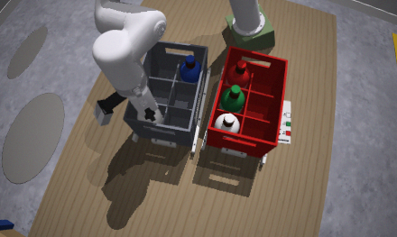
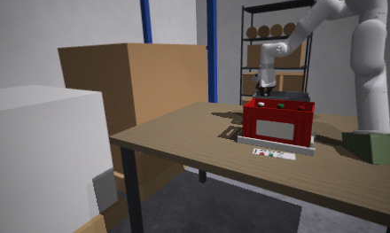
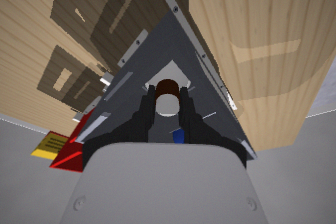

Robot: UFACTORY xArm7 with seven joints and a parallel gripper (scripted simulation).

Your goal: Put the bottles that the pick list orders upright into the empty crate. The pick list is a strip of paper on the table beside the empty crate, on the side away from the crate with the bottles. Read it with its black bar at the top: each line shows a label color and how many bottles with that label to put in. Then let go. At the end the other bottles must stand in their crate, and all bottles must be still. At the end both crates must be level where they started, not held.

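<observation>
The grey crate lies 8 cm behind my hand, 5 cm to the left of it and 7 cm below it. Also, from my hand: green bottle: 7 cm behind, 25 cm to the left, 7 cm below; red crate: 7 cm behind, 29 cm to the left, 7 cm below; blue-label bottle: 17 cm behind, 11 cm to the left, 7 cm below.
</observation>
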